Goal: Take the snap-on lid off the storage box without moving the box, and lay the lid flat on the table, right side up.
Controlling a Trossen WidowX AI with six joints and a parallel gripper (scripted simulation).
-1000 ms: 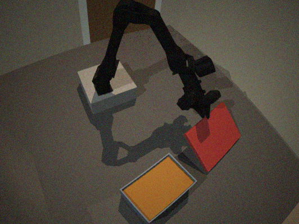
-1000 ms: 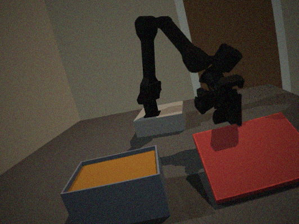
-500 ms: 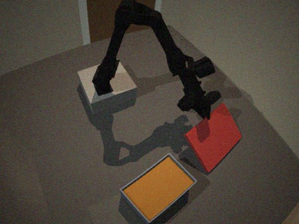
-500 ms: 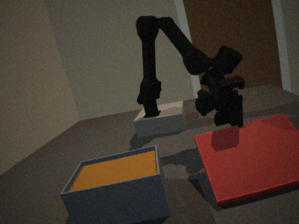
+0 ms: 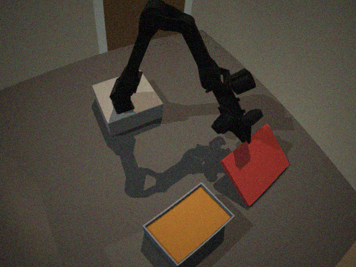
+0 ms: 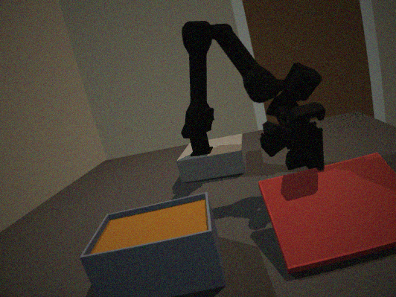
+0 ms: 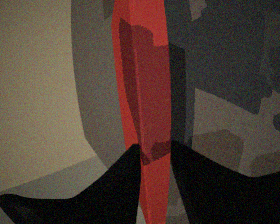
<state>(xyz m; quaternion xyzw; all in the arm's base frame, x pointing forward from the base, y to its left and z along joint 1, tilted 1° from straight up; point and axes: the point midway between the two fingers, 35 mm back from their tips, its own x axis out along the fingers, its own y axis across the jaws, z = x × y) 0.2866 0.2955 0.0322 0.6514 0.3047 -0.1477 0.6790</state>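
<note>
My gripper tip is 7 cm short of the red lid, 1 cm to the right of it and 3 cm above it. Round my gripper tip: grey storage box (14 cm ahead, 29 cm to the right, 3 cm below).
</note>
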